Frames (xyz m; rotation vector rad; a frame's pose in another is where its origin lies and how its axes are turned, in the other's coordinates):
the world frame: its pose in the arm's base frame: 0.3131 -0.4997 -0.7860 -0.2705 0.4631 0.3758
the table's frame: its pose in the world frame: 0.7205 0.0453 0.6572 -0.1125 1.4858 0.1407
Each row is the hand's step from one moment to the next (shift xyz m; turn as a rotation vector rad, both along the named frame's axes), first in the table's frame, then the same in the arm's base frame.
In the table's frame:
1: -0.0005 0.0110 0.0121 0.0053 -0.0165 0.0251
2: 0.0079 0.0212 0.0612 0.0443 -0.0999 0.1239
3: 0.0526 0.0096 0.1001 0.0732 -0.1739 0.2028
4: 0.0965 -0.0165 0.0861 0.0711 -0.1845 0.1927
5: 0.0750 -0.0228 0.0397 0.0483 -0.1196 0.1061
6: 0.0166 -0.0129 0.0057 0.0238 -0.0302 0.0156
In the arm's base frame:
1: 0.0037 0.0149 -0.0056 0.0267 -0.0040 -0.0142
2: 0.0338 0.0435 -0.0349 0.1357 -0.0403 -0.0852
3: 0.0559 0.0386 -0.0910 0.2274 -0.0749 -0.1393
4: 0.0446 -0.0025 -0.1225 0.2259 -0.0878 -0.1322
5: 0.0188 -0.0228 -0.0828 0.1310 -0.0662 -0.0797
6: 0.0060 -0.0131 -0.0164 0.0206 -0.0252 -0.0258

